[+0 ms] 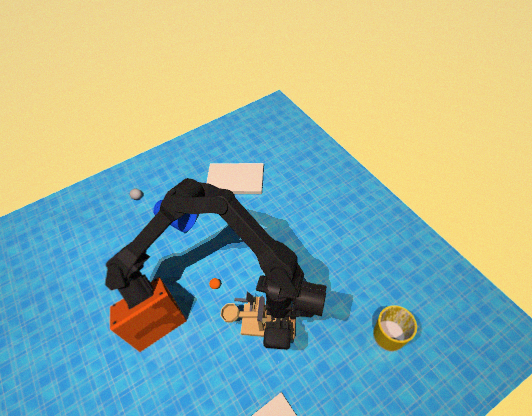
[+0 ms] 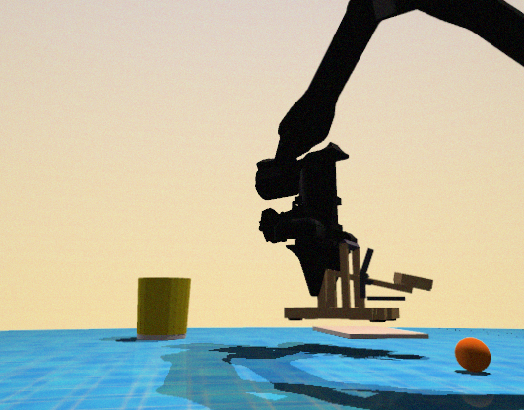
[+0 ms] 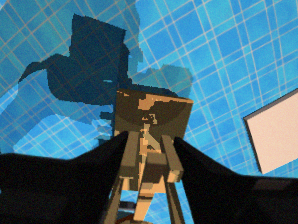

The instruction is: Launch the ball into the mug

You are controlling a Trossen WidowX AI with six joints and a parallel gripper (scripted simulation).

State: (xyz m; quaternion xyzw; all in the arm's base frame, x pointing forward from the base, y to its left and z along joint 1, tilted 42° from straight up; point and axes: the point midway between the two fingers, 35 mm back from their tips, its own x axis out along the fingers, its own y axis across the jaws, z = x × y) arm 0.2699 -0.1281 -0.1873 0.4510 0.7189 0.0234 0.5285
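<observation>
Now: gripper tip 210 mm to the right of the orange ball, 90 mm past it and 50 mm above it. Round my gripper tip: yellow mug (230 mm ahead, 180 mm to the right, 40 mm below); then white tile (530 mm to the left, 170 mm ahead, 60 mm below); then wooden catapult (60 mm to the left, 50 mm behind, 20 mm above).
</observation>
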